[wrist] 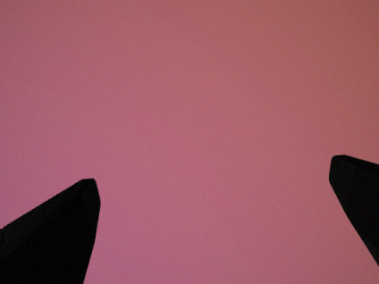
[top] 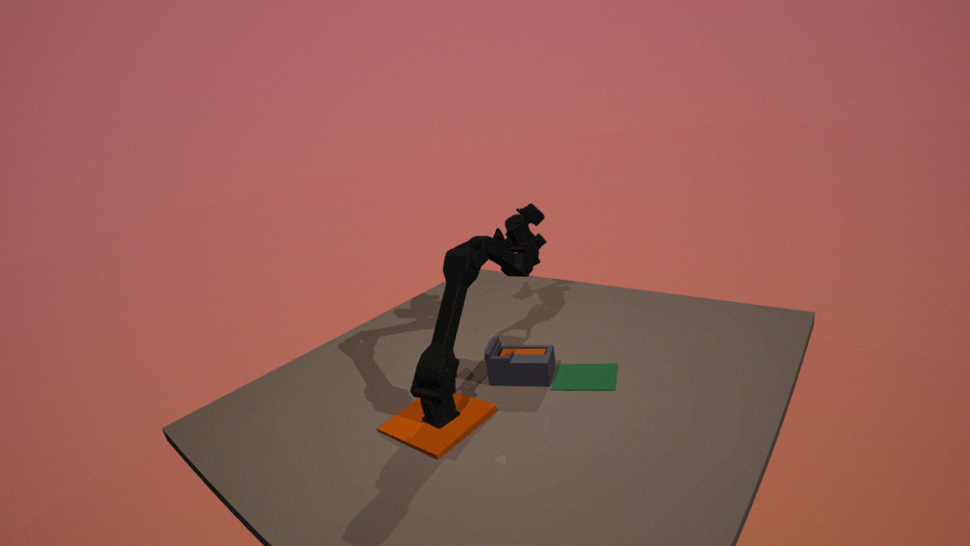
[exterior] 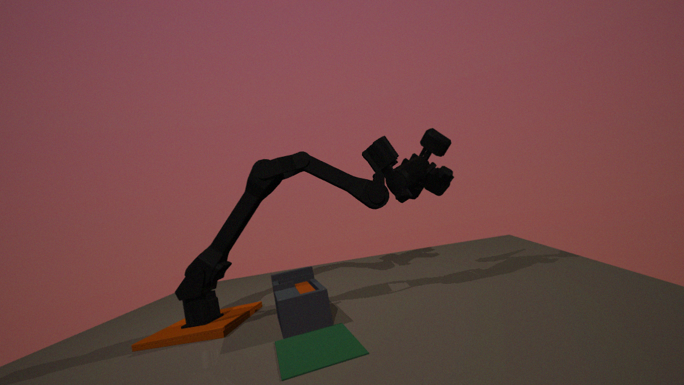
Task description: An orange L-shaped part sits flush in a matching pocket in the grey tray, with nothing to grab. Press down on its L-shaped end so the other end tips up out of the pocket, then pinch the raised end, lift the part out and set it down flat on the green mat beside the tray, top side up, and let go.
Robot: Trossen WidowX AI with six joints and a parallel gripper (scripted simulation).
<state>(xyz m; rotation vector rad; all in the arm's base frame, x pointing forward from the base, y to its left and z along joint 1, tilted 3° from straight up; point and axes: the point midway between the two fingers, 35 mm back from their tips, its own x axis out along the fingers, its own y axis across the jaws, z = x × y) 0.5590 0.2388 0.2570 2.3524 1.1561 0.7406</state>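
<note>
Now: the orange L-shaped part 330 mm behind my gripper tip, 290 mm to the right of it and 250 mm below it. From my gripper tip the other things lie so: green mat: 430 mm to the right, 310 mm below, 240 mm behind.
</note>
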